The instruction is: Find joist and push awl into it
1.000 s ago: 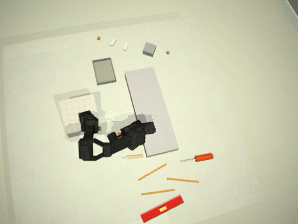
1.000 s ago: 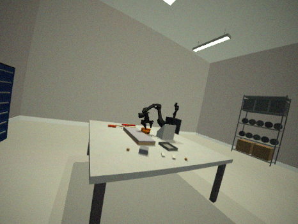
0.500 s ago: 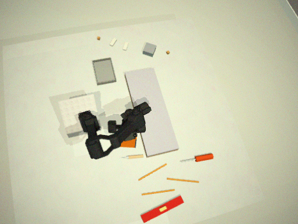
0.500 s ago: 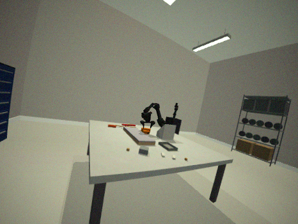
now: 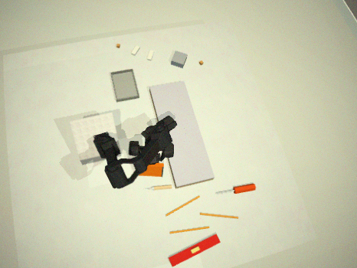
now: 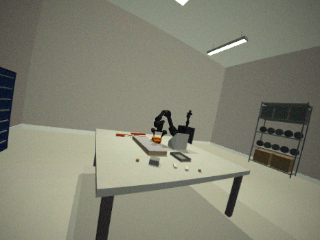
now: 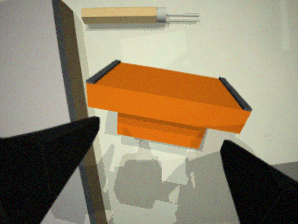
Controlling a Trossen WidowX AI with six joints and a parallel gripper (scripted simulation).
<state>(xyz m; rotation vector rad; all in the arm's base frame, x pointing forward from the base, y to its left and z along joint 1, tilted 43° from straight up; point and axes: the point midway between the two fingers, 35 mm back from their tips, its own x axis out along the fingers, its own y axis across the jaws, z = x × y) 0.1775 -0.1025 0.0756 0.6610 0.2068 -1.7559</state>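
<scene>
My gripper tip is now 50 mm above the orange stud finder and 20 mm past it. From my gripper tip the other things lie so: awl: 110 mm to the right, 70 mm below, 10 mm behind; red level: 420 mm to the right, 60 mm below, 60 mm ahead; small light: 60 mm below, 20 mm to the left, 20 mm behind.
</scene>
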